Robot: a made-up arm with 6 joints.
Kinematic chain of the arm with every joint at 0, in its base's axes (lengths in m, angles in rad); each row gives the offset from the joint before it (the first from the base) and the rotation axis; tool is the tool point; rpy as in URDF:
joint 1: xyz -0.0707 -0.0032 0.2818 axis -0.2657 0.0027 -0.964
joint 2: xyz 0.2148 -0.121 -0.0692 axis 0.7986 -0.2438 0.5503
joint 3: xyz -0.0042 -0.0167 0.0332 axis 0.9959 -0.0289 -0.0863
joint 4: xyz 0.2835 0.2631 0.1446 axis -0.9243 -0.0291 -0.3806
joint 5: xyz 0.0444 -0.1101 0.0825 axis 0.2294 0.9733 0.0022
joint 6: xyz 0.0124 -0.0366 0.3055 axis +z
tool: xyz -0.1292 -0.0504 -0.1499 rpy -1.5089 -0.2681 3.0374
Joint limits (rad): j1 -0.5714..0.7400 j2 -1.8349..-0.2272 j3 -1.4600..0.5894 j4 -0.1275..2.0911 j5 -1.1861..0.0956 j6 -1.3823..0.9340
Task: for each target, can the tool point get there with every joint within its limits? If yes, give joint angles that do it. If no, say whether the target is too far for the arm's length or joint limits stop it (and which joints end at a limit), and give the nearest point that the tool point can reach.
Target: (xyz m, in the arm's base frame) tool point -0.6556 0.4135 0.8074
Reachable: no: joint limits stop it (at a limit: joint 1, joint 2, joint 5) | nearest point 0.0941 0.4505 0.5498 | short by 0.794 m
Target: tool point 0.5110 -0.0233 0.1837
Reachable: yes | joints 0.2861 -1.0433 0.1044 0.9560 -0.8696 -0.7906
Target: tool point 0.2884 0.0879 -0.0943
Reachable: yes | joints -0.2950 -0.8153 -1.2349 0.3309 -0.9748 -1.0503
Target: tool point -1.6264 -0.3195 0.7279
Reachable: no: too far | nearest point -0.5174 -0.5296 0.1784 | short by 1.255 m
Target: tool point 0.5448 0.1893 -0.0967
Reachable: yes | joints -0.3361 -1.5632 -0.7244 0.6558 -0.2989 0.6154
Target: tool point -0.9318 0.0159 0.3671
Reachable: no: joint limits stop it (at a limit: joint 1, joint 2, joint 3, joint 4) | nearest point -0.4825 -0.4476 0.1466 | short by 0.682 m
